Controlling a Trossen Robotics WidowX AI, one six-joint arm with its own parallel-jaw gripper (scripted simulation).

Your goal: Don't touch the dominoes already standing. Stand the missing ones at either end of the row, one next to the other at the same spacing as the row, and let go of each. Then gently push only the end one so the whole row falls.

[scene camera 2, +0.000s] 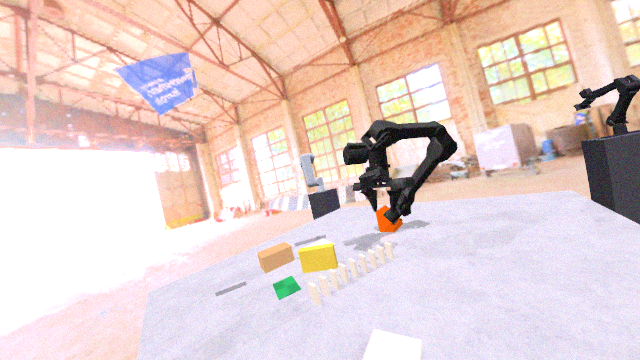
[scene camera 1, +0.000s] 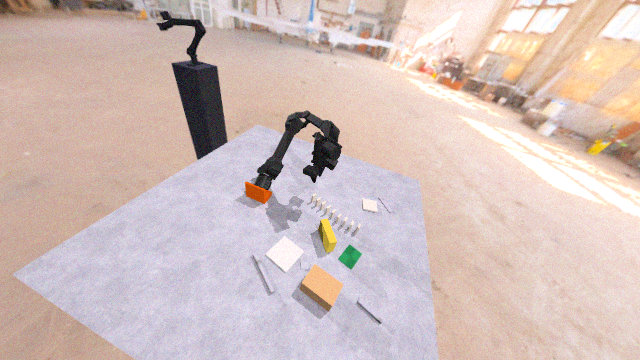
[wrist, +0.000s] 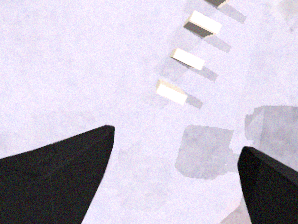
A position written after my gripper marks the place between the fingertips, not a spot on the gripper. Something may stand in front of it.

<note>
My gripper (scene camera 2: 383, 212) is open, holding nothing. Also in view: a yellow block (scene camera 2: 322, 257), a white tile (scene camera 1: 284, 254) and a tan box (scene camera 1: 320, 286).
The tan box is seen too in scene camera 2 (scene camera 2: 275, 257). My gripper also shows in the wrist view (wrist: 177, 145). The wrist view does not show the yellow block: it is out of frame. The wrist view does not show the white tile: it is out of frame.
</note>
